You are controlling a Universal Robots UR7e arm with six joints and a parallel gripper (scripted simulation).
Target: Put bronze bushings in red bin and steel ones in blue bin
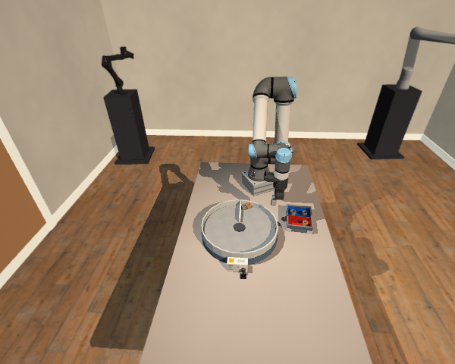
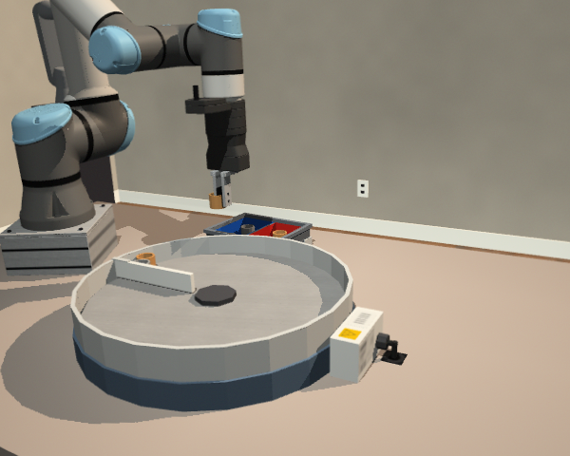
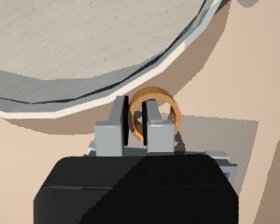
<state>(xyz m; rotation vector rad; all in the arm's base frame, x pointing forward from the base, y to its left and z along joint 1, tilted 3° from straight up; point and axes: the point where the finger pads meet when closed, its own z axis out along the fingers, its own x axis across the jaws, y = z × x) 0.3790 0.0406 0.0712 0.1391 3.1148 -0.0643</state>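
Right now the bin is 10 mm behind my hand, 160 mm to the left of it and 140 mm below it. The rest, counted from my hand: round turntable: 90 mm ahead, 200 mm to the right, 110 mm below.
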